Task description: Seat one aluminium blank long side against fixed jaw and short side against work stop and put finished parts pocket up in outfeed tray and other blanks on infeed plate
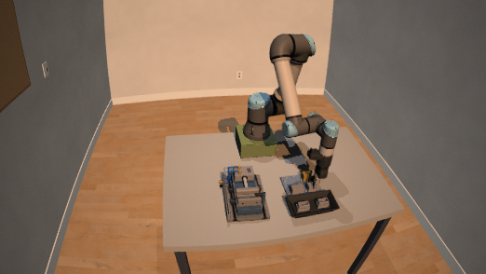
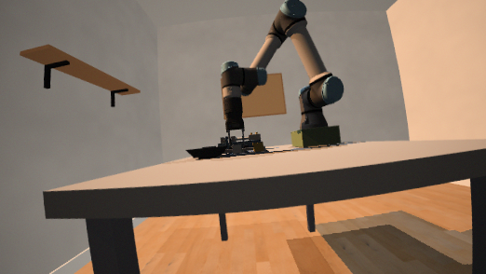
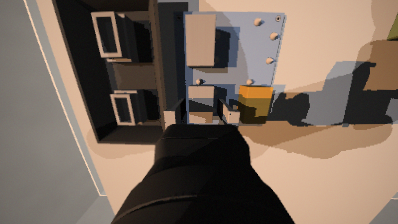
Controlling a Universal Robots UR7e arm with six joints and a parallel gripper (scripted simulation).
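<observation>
Right now my hand is 90 mm past the brass blank and 30 mm above it. From my hand the other things lie so: vise 10 mm behind, 340 mm to the right, 20 mm below.
</observation>
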